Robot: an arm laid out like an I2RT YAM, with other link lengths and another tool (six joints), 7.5 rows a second.
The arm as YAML. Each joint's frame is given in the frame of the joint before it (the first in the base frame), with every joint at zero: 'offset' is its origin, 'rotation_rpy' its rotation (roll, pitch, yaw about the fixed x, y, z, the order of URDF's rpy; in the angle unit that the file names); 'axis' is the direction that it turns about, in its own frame. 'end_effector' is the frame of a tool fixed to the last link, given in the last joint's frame.
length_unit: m
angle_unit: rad
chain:
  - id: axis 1
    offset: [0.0, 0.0, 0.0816]
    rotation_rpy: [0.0, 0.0, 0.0]
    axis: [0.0, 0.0, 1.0]
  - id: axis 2
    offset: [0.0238, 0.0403, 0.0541]
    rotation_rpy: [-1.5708, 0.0, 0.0]
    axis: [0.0, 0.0, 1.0]
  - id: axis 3
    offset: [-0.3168, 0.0, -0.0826]
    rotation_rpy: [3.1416, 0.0, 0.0]
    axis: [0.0, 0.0, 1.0]
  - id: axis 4
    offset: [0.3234, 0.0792, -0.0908]
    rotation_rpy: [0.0, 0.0, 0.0]
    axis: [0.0, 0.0, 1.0]
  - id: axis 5
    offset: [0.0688, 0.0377, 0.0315]
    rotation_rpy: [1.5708, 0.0, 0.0]
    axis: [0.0, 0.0, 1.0]
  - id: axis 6
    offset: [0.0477, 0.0, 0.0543]
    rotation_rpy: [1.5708, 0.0, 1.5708]
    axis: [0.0, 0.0, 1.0]
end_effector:
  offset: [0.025, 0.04, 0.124]
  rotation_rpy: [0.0, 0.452, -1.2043]
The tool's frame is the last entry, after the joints.
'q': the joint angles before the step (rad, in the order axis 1, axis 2, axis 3, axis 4, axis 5, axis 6). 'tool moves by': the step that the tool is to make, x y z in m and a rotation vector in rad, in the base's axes. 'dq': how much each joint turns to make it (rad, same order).
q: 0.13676 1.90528 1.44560 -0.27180 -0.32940 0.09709
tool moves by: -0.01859 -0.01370 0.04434 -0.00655 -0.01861 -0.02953
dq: -0.01450 -0.10111 -0.00001 -0.08241 0.01716 0.00343
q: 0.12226 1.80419 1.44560 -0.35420 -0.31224 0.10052
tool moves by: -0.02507 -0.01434 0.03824 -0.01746 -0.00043 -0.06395
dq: -0.00496 -0.09919 -0.00002 -0.09345 0.05608 0.02632
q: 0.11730 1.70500 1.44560 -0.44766 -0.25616 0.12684
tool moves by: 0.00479 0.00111 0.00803 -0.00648 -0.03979 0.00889
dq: 0.00269 -0.00762 -0.00038 0.02824 0.00230 -0.01296
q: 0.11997 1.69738 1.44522 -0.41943 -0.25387 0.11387
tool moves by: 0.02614 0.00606 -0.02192 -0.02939 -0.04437 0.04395
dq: 0.00610 0.06979 -0.00001 0.09689 -0.00878 -0.05226
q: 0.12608 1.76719 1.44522 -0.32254 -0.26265 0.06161
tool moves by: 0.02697 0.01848 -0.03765 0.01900 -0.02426 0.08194
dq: 0.00725 0.10299 0.00037 0.11942 -0.06941 -0.03319
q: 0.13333 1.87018 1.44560 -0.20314 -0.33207 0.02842
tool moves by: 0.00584 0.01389 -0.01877 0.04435 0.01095 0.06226
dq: -0.00001 0.04731 0.00114 0.04121 -0.07707 -0.00001
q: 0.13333 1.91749 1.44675 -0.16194 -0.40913 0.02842
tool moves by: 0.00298 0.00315 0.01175 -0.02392 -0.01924 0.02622
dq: 0.00648 0.00038 0.03470 -0.03279 -0.00039 -0.03586
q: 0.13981 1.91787 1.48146 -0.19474 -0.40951 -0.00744
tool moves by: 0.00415 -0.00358 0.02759 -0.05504 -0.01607 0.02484
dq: 0.00114 0.00000 0.09079 -0.10796 0.01487 -0.06485
